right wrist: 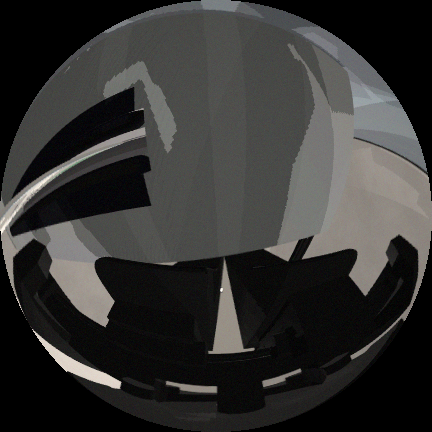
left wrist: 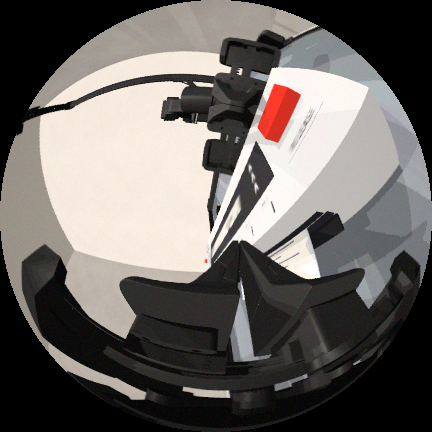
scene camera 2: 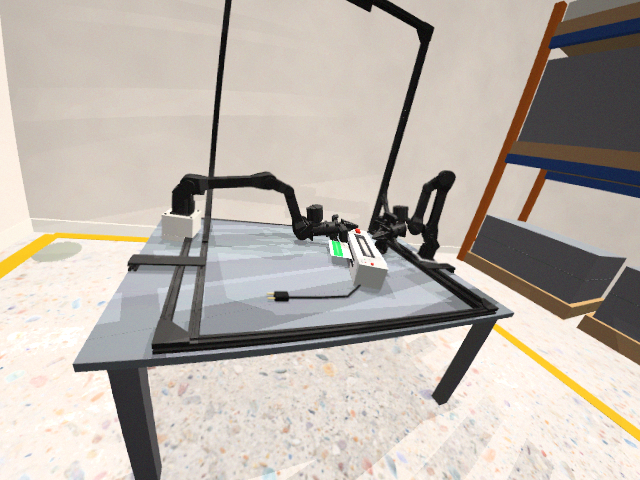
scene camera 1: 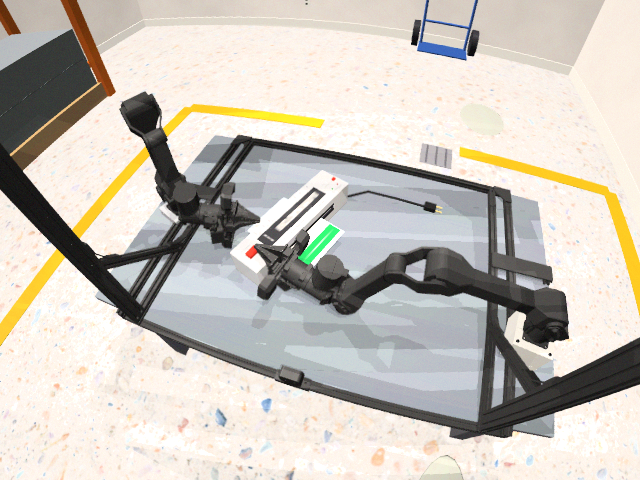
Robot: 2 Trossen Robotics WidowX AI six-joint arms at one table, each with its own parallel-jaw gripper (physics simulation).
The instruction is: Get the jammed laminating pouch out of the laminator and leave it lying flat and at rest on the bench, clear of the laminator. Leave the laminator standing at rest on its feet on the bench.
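Frame: origin at the left arm's base, x ahead, y right, z down, level; metres.
Where they show: left gripper, fingertip midpoint: (left wrist: 237, 245) (scene camera 2: 372, 238) (scene camera 1: 260, 220); right gripper, fingertip midpoint: (right wrist: 222, 232) (left wrist: 235, 105) (scene camera 2: 358, 226) (scene camera 1: 254, 245); left arm's base, origin of the base link: (scene camera 2: 425, 257); right arm's base, origin of the base link: (scene camera 2: 182, 212) (scene camera 1: 536, 332).
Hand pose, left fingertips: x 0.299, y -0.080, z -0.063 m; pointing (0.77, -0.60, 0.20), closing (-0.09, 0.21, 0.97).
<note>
Each offset is from my left fingertips to the centre of the thing. "spot": to the spot under its first point. Level surfaces: height alone.
The white laminator (scene camera 1: 297, 209) (scene camera 2: 368, 273) (left wrist: 345, 125) (right wrist: 225, 135) stands upright on the bench. The pouch @[spot: dx +0.148, dy -0.072, dz +0.051 m] (scene camera 1: 323, 242) (scene camera 2: 338, 249) is in it: a white part with a green band sticks out on the side toward the right arm's base, and a pale, lined end @[spot: dx -0.010, dy +0.008, dz +0.051 m] (left wrist: 300, 252) shows at the opposite slot. In the right wrist view the pouch (right wrist: 75, 160) is nearly edge-on. My left gripper (scene camera 1: 258, 220) (left wrist: 237, 245) is shut and empty, its tips close by the lined end's side. My right gripper (scene camera 1: 255, 246) (scene camera 2: 356, 225) (right wrist: 222, 232) is shut and empty, at the laminator's red-switch end; contact is unclear.
A black cord with a plug @[spot: dx +0.313, dy -0.388, dz +0.077 m] (scene camera 1: 430, 207) (scene camera 2: 280, 296) runs from the laminator's far end in scene camera 1 over the bench @[dz +0.091 m] (scene camera 1: 413, 356) (scene camera 2: 248, 273). Black frame rails (scene camera 1: 372, 164) border the work area. The right forearm reaches low over the bench beside the pouch.
</note>
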